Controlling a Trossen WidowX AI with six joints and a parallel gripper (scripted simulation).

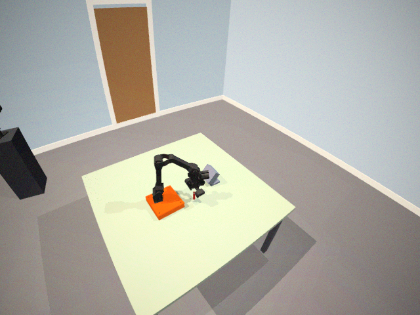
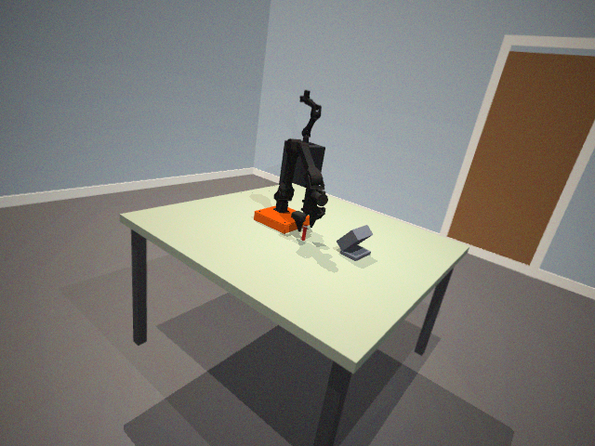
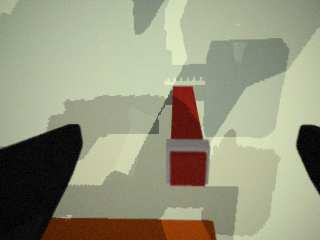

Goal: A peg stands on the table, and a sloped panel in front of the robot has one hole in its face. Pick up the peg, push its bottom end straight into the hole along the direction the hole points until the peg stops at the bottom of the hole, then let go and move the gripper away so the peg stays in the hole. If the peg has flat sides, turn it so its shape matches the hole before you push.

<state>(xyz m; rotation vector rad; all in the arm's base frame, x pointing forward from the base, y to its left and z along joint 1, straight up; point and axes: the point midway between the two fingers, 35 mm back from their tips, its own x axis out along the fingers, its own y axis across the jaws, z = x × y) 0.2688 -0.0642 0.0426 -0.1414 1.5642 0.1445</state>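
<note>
The red square peg lies right at my gripper tip. The rest, counted from my gripper tip: grey sloped panel (190 mm ahead, 130 mm to the left, 20 mm above).
</note>
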